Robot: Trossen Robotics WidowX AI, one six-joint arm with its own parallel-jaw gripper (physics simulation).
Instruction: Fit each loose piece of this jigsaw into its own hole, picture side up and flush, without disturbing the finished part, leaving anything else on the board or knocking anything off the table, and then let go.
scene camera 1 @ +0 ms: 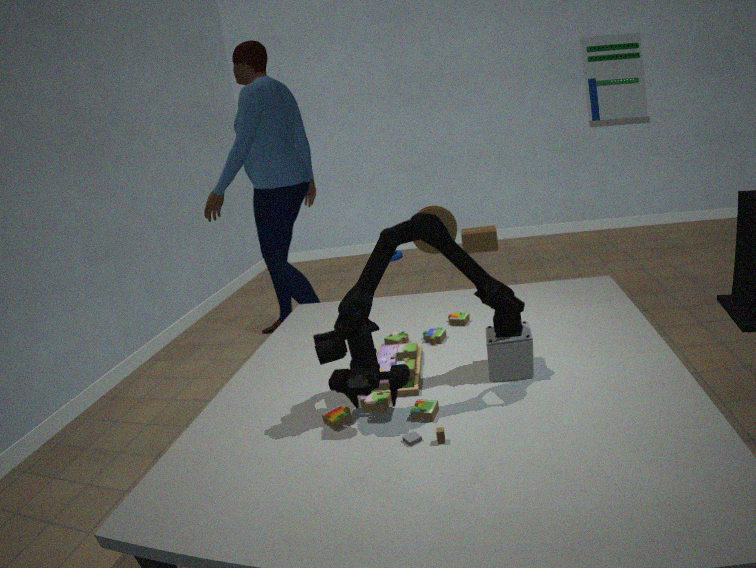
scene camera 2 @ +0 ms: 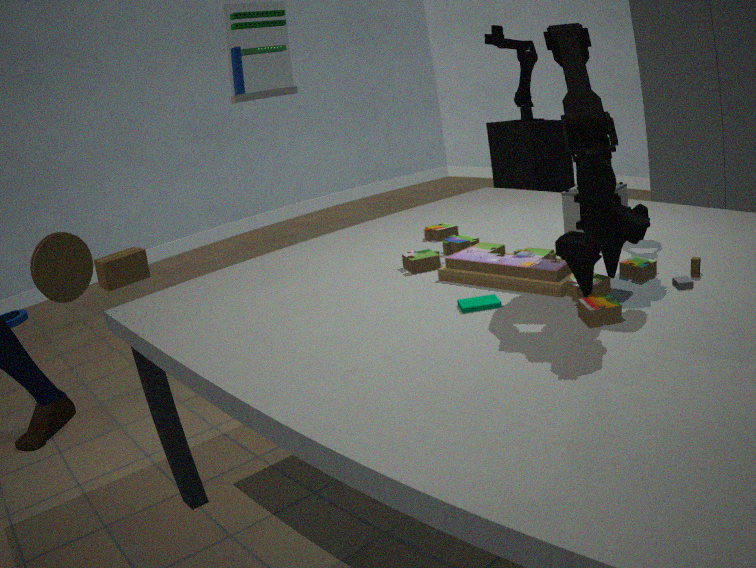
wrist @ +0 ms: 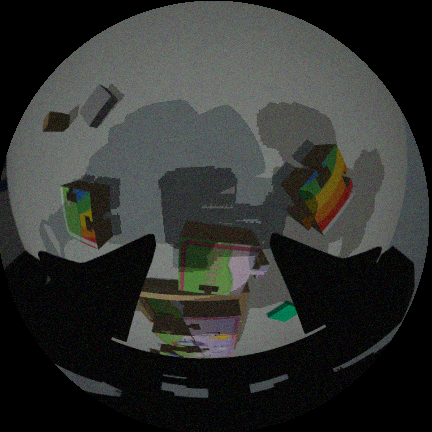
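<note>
My gripper is open, pointing down low over the table. Its fingers stand on either side of a green-and-lilac piece with a pink border, picture up, beside the board's near end. The wooden board holds a lilac picture part and shows a dark hole in the wrist view. A rainbow piece and a green-rainbow piece lie on opposite sides of the gripper.
Beyond the board lie a green piece, a blue-green piece and another piece. A teal block, grey block and small wooden block lie around.
</note>
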